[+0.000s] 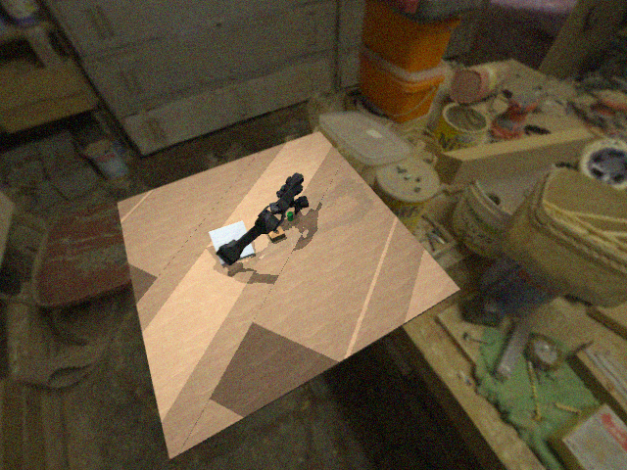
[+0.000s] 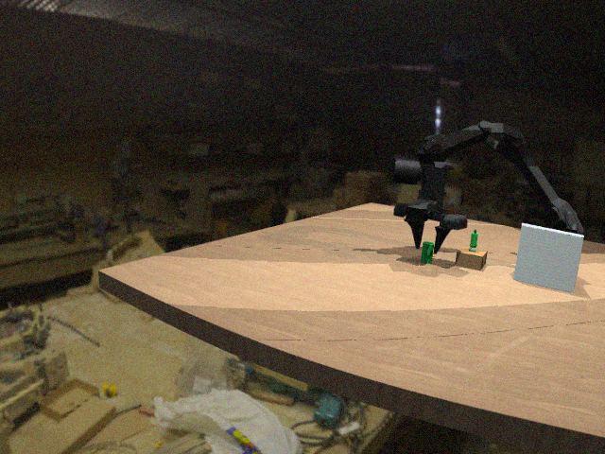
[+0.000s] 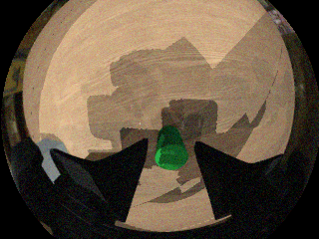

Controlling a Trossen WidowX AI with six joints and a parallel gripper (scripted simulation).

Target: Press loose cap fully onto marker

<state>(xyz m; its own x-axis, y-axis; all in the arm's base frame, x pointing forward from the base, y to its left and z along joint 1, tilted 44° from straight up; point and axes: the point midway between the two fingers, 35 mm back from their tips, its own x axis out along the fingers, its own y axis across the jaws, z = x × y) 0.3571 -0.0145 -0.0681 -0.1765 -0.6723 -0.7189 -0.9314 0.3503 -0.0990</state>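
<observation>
The green cap lies right at my gripper tip. The rest, counted from my gripper tip: wooden holder block (11 cm behind, 4 cm to the right, 1 cm below).
</observation>
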